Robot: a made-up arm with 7 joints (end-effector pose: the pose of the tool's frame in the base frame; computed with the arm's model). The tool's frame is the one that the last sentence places. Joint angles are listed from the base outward.
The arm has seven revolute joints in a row. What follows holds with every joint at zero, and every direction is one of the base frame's.
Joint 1 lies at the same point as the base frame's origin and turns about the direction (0, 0.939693, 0.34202).
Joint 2 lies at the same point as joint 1 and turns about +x.
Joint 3 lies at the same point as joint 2 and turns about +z.
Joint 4 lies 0.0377 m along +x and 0.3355 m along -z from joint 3 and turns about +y.
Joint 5 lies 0.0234 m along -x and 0.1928 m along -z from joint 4 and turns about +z.
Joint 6 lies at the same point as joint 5 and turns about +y.
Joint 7 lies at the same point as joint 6 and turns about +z.
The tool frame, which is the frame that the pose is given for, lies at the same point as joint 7; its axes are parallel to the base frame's.
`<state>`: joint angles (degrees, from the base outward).
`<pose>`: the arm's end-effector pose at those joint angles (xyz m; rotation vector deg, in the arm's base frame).
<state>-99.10 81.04 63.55 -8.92 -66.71 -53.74 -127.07</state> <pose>0.2157 0.4349 0.2164 169.83 23.46 -9.80</pose>
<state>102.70 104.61 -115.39 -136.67 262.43 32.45 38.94</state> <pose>-0.1658 0.1419 0.1789 -70.11 19.29 -54.09</pose>
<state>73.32 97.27 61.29 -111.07 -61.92 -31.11 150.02</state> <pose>0.1556 0.3279 0.0483 -3.35 -47.65 -24.22</pose>
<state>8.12 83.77 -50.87 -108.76 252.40 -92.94 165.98</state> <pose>0.1015 0.2807 -0.2241 -7.00 56.19 -38.20</pose>
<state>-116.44 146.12 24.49 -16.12 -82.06 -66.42 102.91</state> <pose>-0.3267 0.4161 0.0529 55.51 -153.97 32.54</pose>
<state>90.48 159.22 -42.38 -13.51 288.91 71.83 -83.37</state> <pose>0.3733 0.3693 0.0839 -0.59 -57.36 -24.03</pose>
